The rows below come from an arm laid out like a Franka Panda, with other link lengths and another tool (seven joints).
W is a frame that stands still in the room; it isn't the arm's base.
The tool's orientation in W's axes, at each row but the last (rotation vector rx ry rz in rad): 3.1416 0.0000 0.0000; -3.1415 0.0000 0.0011; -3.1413 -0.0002 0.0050; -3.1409 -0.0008 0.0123; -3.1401 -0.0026 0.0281; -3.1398 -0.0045 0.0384; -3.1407 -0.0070 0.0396
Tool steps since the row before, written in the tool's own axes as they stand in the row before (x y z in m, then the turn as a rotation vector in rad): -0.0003 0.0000 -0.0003 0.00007 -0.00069 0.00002; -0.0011 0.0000 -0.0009 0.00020 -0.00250 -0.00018; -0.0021 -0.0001 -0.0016 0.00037 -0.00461 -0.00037; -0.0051 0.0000 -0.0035 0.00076 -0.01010 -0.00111; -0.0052 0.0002 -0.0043 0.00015 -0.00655 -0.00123; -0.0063 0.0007 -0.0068 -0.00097 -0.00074 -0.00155; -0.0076 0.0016 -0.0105 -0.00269 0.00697 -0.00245
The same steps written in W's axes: -0.0003 0.0000 0.0003 0.00007 0.00069 -0.00002; -0.0011 0.0000 0.0009 0.00020 0.00250 0.00018; -0.0021 0.0001 0.0016 0.00037 0.00461 0.00037; -0.0051 0.0000 0.0035 0.00076 0.01010 0.00111; -0.0051 -0.0002 0.0044 0.00016 0.00655 0.00124; -0.0061 -0.0007 0.0070 -0.00093 0.00073 0.00157; -0.0073 -0.0016 0.0107 -0.00260 -0.00698 0.00251
